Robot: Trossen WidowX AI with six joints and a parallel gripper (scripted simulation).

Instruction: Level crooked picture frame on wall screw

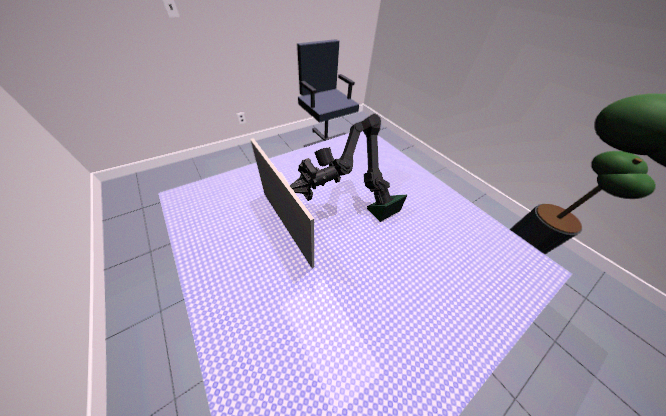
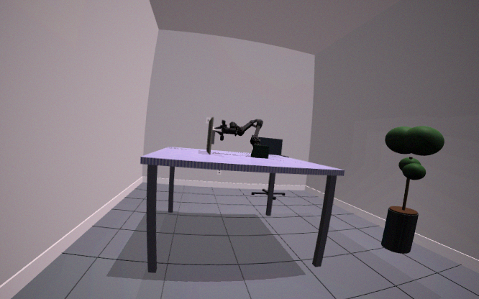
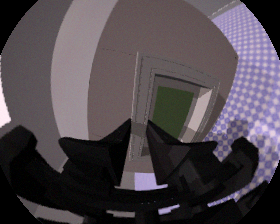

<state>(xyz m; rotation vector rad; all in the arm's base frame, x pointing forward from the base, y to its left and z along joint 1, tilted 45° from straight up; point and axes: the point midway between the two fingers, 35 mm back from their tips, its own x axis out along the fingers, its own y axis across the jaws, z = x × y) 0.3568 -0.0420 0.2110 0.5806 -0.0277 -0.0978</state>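
Right now the picture frame is 1 cm ahead of my gripper tip, 1 cm to the right of it and 5 cm below it. Round my gripper tip: wall panel 2 cm ahead, 1 cm to the right, 6 cm below.
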